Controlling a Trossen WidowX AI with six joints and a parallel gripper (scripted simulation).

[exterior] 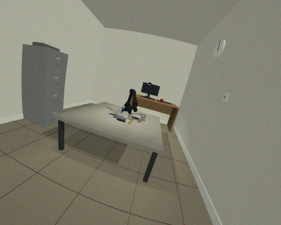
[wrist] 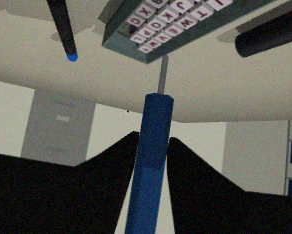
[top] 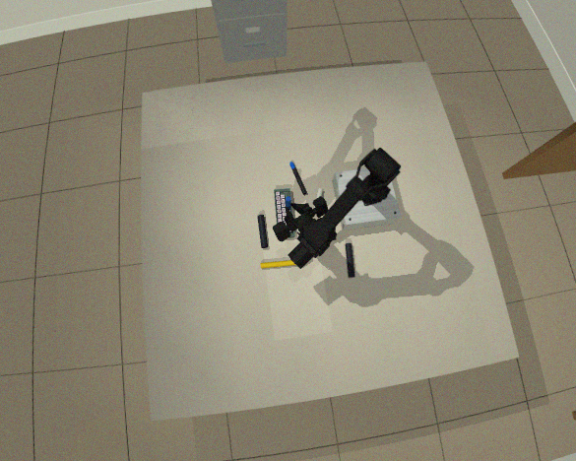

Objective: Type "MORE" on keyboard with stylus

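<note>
The yellow pencil is 6 cm ahead of my gripper tip, 16 cm to the left of it and 11 cm below it. From my gripper tip the other things lie so: stylus (1 cm below); then grey stylus tip (5 cm below); then white cylinder (12 cm behind, 3 cm to the right, 11 cm below).
</note>
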